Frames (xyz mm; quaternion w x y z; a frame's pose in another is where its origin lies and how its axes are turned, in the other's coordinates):
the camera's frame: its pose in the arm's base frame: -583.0 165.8 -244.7 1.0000 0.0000 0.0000 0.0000
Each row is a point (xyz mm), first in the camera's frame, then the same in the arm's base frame.
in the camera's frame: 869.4 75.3 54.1
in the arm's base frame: 286.4 241.1 -190.6
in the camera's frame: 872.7 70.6 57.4
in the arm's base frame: 289.7 236.4 -187.3
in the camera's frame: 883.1 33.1 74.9
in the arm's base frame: 300.1 198.9 -169.8
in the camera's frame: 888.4 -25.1 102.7
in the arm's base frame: 305.4 140.7 -142.0
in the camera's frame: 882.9 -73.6 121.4
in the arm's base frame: 299.9 92.2 -123.3
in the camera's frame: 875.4 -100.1 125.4
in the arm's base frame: 292.4 65.7 -119.3
